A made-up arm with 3 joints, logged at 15 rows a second.
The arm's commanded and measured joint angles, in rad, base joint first. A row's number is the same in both.
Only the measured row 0 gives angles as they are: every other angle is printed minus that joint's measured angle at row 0.
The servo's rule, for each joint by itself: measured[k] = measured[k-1] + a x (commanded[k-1-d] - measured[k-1]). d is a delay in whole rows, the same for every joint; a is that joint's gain. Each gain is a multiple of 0.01, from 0.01 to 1. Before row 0 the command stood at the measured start. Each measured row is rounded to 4 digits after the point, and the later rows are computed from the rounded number. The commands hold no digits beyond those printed.
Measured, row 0:
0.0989, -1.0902, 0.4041
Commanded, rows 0 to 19:
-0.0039, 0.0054, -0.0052
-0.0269, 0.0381, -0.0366
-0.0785, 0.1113, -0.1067
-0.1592, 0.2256, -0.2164
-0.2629, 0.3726, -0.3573
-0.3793, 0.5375, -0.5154
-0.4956, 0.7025, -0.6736
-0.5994, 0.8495, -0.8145
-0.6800, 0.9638, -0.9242
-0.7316, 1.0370, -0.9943
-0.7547, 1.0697, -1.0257
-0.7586, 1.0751, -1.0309
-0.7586, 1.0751, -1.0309
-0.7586, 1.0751, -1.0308
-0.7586, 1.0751, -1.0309
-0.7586, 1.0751, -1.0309
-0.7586, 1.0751, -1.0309
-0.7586, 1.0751, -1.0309
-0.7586, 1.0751, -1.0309
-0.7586, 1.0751, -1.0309
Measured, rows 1 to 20:
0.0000, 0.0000, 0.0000
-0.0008, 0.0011, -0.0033
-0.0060, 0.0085, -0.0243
-0.0205, 0.0291, -0.0762
-0.0482, 0.0684, -0.1645
-0.0911, 0.1292, -0.2860
-0.1487, 0.2109, -0.4305
-0.2181, 0.3092, -0.5837
-0.2944, 0.4173, -0.7291
-0.3715, 0.5266, -0.8520
-0.4435, 0.6287, -0.9416
-0.5057, 0.7169, -0.9946
-0.5563, 0.7885, -1.0175
-0.5968, 0.8458, -1.0259
-0.6292, 0.8917, -1.0290
-0.6551, 0.9284, -1.0302
-0.6758, 0.9577, -1.0306
-0.6924, 0.9812, -1.0308
-0.7056, 1.0000, -1.0309
-0.7162, 1.0150, -1.0309
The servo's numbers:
d 1
a 0.20 0.20 0.63

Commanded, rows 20 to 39:
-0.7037, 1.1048, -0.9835
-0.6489, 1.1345, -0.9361
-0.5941, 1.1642, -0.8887
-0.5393, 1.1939, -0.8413
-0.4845, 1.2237, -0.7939
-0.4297, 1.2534, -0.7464
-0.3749, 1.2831, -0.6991
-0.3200, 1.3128, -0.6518
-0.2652, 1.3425, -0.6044
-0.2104, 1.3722, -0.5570
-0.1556, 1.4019, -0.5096
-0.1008, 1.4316, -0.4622
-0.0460, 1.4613, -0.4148
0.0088, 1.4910, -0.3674
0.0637, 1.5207, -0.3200
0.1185, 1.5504, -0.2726
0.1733, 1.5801, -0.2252
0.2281, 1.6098, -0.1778
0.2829, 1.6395, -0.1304
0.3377, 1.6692, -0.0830
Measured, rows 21 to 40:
-0.7247, 1.0270, -1.0309
-0.7205, 1.0426, -1.0010
-0.7062, 1.0610, -0.9601
-0.6838, 1.0816, -0.9151
-0.6549, 1.1041, -0.8686
-0.6208, 1.1280, -0.8215
-0.5826, 1.1531, -0.7742
-0.5411, 1.1791, -0.7269
-0.4969, 1.2058, -0.6796
-0.4506, 1.2331, -0.6322
-0.4026, 1.2609, -0.5848
-0.3532, 1.2891, -0.5374
-0.3027, 1.3176, -0.4900
-0.2514, 1.3463, -0.4426
-0.1994, 1.3752, -0.3952
-0.1468, 1.4043, -0.3478
-0.0937, 1.4335, -0.3004
-0.0403, 1.4628, -0.2530
0.0134, 1.4922, -0.2056
0.0673, 1.5217, -0.1582

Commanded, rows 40 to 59:
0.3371, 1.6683, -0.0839
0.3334, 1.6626, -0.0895
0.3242, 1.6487, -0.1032
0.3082, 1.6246, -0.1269
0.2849, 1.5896, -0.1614
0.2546, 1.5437, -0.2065
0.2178, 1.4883, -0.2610
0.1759, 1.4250, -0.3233
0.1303, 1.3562, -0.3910
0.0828, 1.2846, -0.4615
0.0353, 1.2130, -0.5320
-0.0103, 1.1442, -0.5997
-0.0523, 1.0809, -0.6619
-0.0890, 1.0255, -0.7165
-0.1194, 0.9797, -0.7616
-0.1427, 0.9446, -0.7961
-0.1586, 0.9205, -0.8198
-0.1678, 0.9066, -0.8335
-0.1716, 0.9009, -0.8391
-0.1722, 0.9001, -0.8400
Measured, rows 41 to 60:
0.1214, 1.5512, -0.1108
0.1645, 1.5746, -0.0939
0.1983, 1.5922, -0.0911
0.2235, 1.6035, -0.0987
0.2404, 1.6077, -0.1165
0.2493, 1.6041, -0.1448
0.2504, 1.5920, -0.1837
0.2439, 1.5713, -0.2324
0.2303, 1.5420, -0.2897
0.2103, 1.5048, -0.3535
0.1848, 1.4608, -0.4215
0.1549, 1.4112, -0.4911
0.1219, 1.3578, -0.5595
0.0871, 1.3024, -0.6240
0.0519, 1.2470, -0.6823
0.0176, 1.1935, -0.7323
-0.0145, 1.1437, -0.7725
-0.0433, 1.0991, -0.8023
-0.0682, 1.0606, -0.8220
-0.0889, 1.0287, -0.8328

